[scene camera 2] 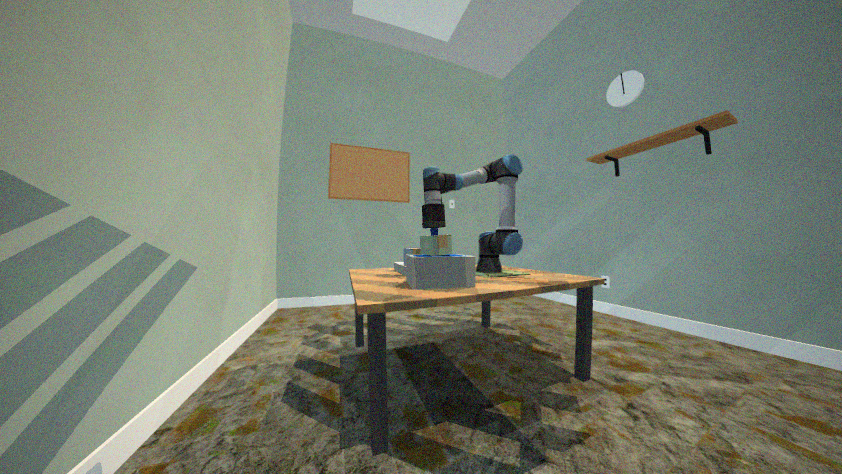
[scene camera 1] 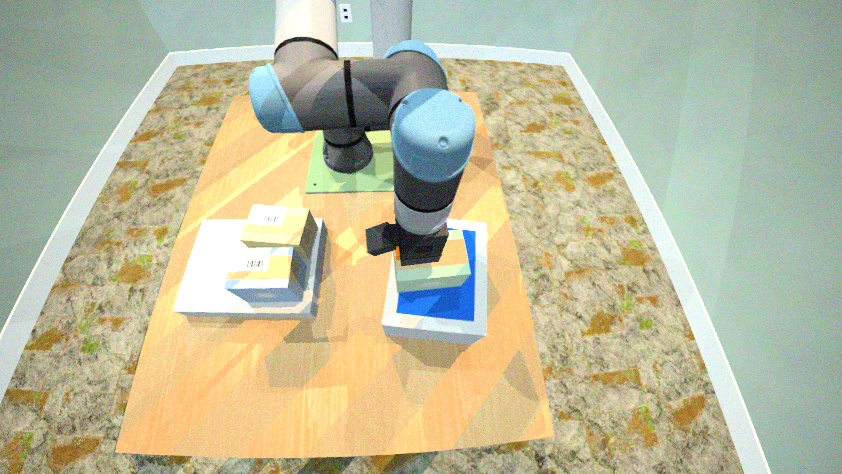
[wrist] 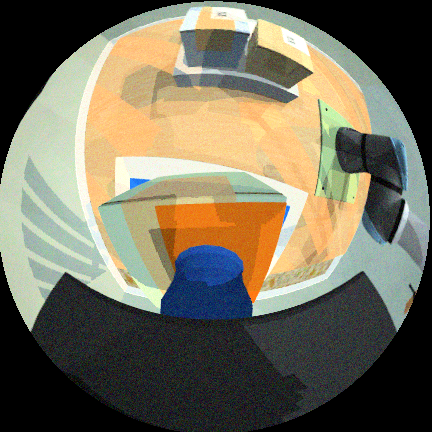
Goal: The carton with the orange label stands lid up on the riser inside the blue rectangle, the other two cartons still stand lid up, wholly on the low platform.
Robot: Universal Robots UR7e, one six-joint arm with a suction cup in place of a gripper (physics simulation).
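Pixels of known places: hand, tool point: (wrist: 209,253); arm's base, link origin: (scene camera 2: 488,271) (scene camera 1: 348,154) (wrist: 346,149).
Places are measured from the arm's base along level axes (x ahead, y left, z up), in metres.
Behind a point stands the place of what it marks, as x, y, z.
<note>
The green-and-tan carton with the orange label (scene camera 1: 433,277) @(0.428, 0.297, 0.196) (scene camera 2: 431,245) @(0.412, 0.346, 0.156) (wrist: 220,220) @(0.383, 0.229, 0.202) is lid up and level under my suction cup (scene camera 2: 434,231) (wrist: 209,265), which is shut on its lid. The arm hides the cup in scene camera 1. The carton is over the blue rectangle (scene camera 1: 441,306) @(0.453, 0.324, 0.113) (wrist: 139,183) @(0.464, 0.245, 0.113), towards its back part, its base at or barely above the riser (scene camera 1: 480,282) @(0.392, 0.398, 0.113) (scene camera 2: 441,272) @(0.386, 0.411, 0.054) (wrist: 150,164) @(0.452, 0.222, 0.113); I cannot tell a gap. The blue-and-tan carton (scene camera 1: 265,289) @(0.482, -0.018, 0.129) (wrist: 212,47) @(0.432, 0.020, 0.095) and the tan carton (scene camera 1: 276,232) @(0.355, -0.046, 0.121) (wrist: 277,55) @(0.343, 0.011, 0.113) stand lid up on the low platform (scene camera 1: 203,264) @(0.432, -0.241, 0.041) (wrist: 225,80) @(0.401, 0.035, 0.019).
The riser and platform stand apart on the wooden table (scene camera 1: 235,382) @(0.664, -0.085, -0.007) (scene camera 2: 500,294) @(0.197, 0.510, -0.017). The arm's base stands on a green plate (scene camera 1: 353,183) @(0.108, 0.045, 0.000) (wrist: 330,175) @(0.062, 0.123, -0.001) at the back. A wall shelf (scene camera 2: 665,138) hangs away from the table.
</note>
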